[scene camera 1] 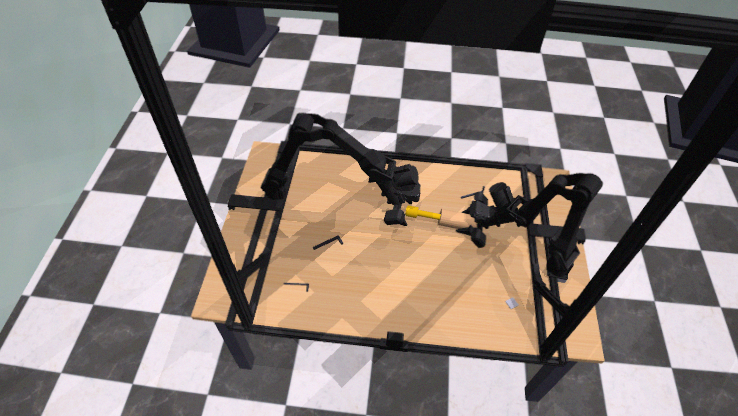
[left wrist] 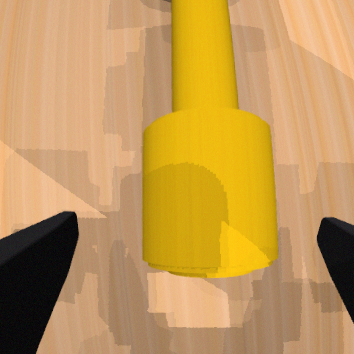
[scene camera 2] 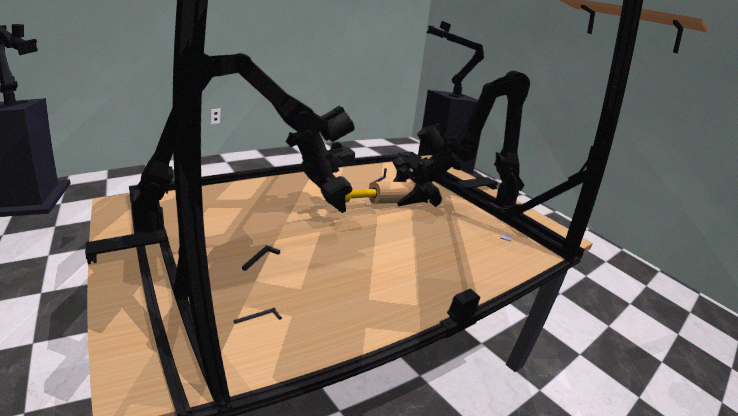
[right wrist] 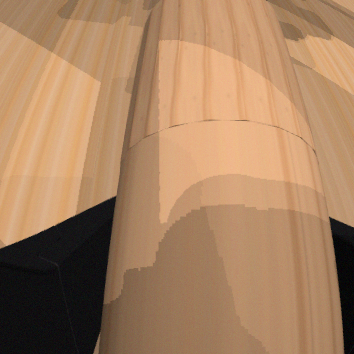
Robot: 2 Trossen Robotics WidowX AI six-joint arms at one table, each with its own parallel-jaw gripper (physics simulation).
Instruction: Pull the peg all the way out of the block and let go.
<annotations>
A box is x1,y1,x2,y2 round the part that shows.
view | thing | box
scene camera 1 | my left gripper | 381,182,420,225
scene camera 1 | my right gripper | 456,192,500,247
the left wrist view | my left gripper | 0,211,353,353
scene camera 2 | my left gripper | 301,141,354,212
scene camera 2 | my right gripper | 392,152,442,206
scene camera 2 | round wooden block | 369,182,414,203
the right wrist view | my right gripper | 0,196,353,353
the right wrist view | round wooden block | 97,0,343,353
</annotations>
